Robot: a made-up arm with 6 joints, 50 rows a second.
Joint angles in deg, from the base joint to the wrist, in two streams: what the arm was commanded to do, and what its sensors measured. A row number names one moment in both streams.
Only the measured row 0 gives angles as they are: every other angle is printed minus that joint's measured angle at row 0.
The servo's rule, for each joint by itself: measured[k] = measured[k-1] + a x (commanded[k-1-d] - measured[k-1]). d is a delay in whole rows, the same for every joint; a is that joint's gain. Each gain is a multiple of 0.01, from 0.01 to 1. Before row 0 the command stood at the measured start. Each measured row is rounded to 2 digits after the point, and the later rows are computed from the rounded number. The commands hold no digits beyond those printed.
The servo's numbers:
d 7
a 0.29 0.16 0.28 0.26 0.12 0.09
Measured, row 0:
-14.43, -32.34, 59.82, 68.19, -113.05, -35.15
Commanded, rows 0 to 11:
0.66, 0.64, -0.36, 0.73, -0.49, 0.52
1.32, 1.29, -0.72, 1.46, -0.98, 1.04
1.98, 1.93, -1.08, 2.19, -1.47, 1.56
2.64, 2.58, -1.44, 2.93, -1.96, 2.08
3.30, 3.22, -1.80, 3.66, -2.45, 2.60
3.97, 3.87, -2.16, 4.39, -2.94, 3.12
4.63, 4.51, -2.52, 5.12, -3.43, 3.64
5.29, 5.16, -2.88, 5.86, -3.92, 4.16
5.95, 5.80, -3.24, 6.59, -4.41, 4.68
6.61, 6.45, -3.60, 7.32, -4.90, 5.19
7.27, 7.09, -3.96, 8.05, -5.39, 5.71
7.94, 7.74, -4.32, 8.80, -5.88, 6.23
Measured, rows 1 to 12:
0.00, 0.00, 0.00, 0.00, 0.00, 0.00
0.00, 0.00, 0.00, 0.00, 0.00, 0.00
0.00, 0.00, 0.00, 0.00, 0.00, 0.00
0.00, 0.00, 0.00, 0.00, 0.00, 0.00
0.00, 0.00, 0.00, 0.00, 0.00, 0.00
0.00, 0.00, 0.00, 0.00, 0.00, 0.00
0.00, 0.00, 0.00, 0.00, 0.00, 0.00
0.19, 0.10, -0.10, 0.19, -0.06, 0.05
0.52, 0.29, -0.27, 0.52, -0.17, 0.14
0.94, 0.55, -0.50, 0.95, -0.33, 0.27
1.43, 0.87, -0.76, 1.46, -0.53, 0.43
1.97, 1.25, -1.05, 2.03, -0.76, 0.63

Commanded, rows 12 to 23:
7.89, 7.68, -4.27, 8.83, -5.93, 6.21
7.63, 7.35, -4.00, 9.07, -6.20, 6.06
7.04, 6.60, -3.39, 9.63, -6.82, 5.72
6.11, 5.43, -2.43, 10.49, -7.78, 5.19
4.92, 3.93, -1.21, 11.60, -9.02, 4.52
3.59, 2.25, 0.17, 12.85, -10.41, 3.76
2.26, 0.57, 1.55, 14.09, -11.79, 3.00
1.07, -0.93, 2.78, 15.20, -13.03, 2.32
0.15, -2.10, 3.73, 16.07, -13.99, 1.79
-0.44, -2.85, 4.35, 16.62, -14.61, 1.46
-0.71, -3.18, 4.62, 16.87, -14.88, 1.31
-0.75, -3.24, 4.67, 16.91, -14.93, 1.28
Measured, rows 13 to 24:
2.55, 1.67, -1.36, 2.64, -1.02, 0.85
3.15, 2.12, -1.68, 3.28, -1.31, 1.10
3.77, 2.61, -2.02, 3.95, -1.62, 1.38
4.40, 3.12, -2.36, 4.64, -1.95, 1.68
5.04, 3.65, -2.71, 5.34, -2.30, 2.00
5.69, 4.20, -3.06, 6.04, -2.67, 2.33
6.34, 4.77, -3.41, 6.76, -3.06, 2.68
6.79, 5.24, -3.65, 7.30, -3.40, 3.00
7.03, 5.58, -3.75, 7.76, -3.74, 3.28
7.03, 5.74, -3.65, 8.25, -4.11, 3.50
6.76, 5.69, -3.31, 8.83, -4.55, 3.65
6.23, 5.41, -2.72, 9.55, -5.09, 3.73

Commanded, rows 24 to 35:
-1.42, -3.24, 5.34, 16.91, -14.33, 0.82
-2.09, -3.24, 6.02, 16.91, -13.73, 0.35
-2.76, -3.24, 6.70, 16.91, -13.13, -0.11
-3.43, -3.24, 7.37, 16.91, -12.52, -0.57
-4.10, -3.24, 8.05, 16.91, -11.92, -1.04
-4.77, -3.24, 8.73, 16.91, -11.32, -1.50
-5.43, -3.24, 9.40, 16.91, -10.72, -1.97
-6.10, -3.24, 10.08, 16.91, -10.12, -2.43
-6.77, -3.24, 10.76, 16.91, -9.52, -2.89
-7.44, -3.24, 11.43, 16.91, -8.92, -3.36
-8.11, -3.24, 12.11, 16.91, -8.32, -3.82
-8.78, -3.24, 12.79, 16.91, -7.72, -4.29
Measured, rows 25 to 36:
5.46, 4.90, -1.91, 10.41, -5.73, 3.73
4.53, 4.21, -0.94, 11.37, -6.46, 3.66
3.53, 3.39, 0.10, 12.37, -7.25, 3.54
2.55, 2.51, 1.12, 13.33, -8.06, 3.38
1.68, 1.65, 2.02, 14.19, -8.85, 3.21
0.99, 0.88, 2.75, 14.89, -9.57, 3.04
0.49, 0.22, 3.29, 15.42, -10.21, 2.88
-0.06, -0.33, 3.86, 15.81, -10.70, 2.69
-0.65, -0.80, 4.46, 16.10, -11.06, 2.48
-1.26, -1.19, 5.09, 16.31, -11.31, 2.25
-1.89, -1.52, 5.73, 16.47, -11.46, 2.00
-2.53, -1.80, 6.38, 16.58, -11.52, 1.73

